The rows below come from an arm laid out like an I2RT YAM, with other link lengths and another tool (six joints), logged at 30 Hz.
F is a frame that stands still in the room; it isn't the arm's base.
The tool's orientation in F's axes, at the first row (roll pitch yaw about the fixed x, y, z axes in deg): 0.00 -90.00 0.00
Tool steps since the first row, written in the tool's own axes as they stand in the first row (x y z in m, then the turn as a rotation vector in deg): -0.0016 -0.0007 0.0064 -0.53 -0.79 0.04; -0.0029 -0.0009 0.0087 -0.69 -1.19 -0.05; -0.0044 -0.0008 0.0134 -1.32 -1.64 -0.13; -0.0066 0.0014 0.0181 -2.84 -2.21 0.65; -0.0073 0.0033 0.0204 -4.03 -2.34 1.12; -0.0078 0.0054 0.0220 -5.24 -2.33 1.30
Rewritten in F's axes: -0.0064 -0.0007 -0.0016 -0.04 -0.79 -0.53; -0.0087 -0.0009 -0.0029 0.05 -1.19 -0.69; -0.0134 -0.0008 -0.0044 0.13 -1.64 -1.32; -0.0181 0.0014 -0.0066 -0.65 -2.21 -2.84; -0.0204 0.0033 -0.0073 -1.12 -2.34 -4.03; -0.0220 0.0054 -0.0078 -1.30 -2.33 -5.24
